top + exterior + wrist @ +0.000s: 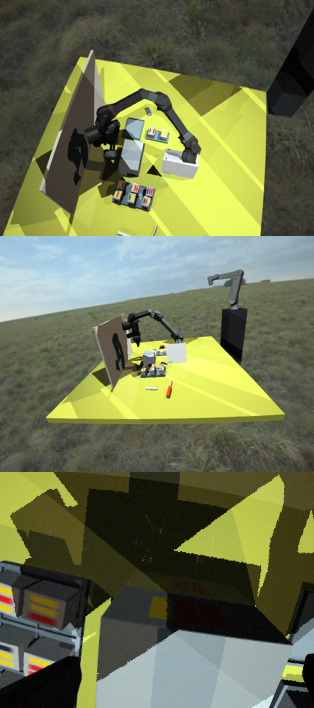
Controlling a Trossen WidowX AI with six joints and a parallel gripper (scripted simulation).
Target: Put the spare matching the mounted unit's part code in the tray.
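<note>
My gripper tip is now 120 mm past the dark spare, 140 mm to the right of it and 150 mm above it. Round my gripper tip: flat grey-blue tray (50 mm behind, 220 mm to the right, 190 mm below); tall brown panel (170 mm ahead, 20 mm to the right, 30 mm above); mounted unit (80 mm behind, 10 mm to the right, 140 mm below).
</note>
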